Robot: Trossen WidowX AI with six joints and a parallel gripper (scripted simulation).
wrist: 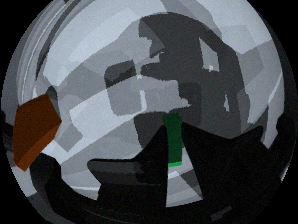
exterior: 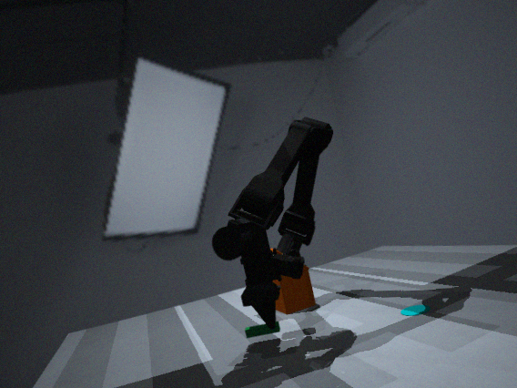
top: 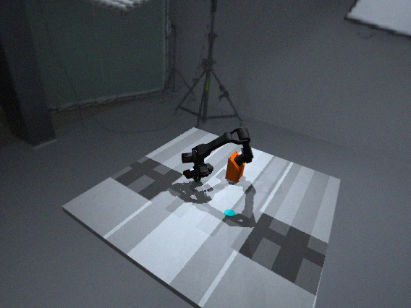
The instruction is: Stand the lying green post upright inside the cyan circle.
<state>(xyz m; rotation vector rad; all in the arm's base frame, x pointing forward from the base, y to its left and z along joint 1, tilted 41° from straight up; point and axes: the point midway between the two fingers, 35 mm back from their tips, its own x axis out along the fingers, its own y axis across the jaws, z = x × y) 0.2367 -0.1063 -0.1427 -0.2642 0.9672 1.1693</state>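
The cyan circle is 11 cm ahead of my gripper tip, 26 cm to the left of it and 4 cm below it. From my gripper tip the other things lie so: green post (1 cm behind, 2 cm to the right).
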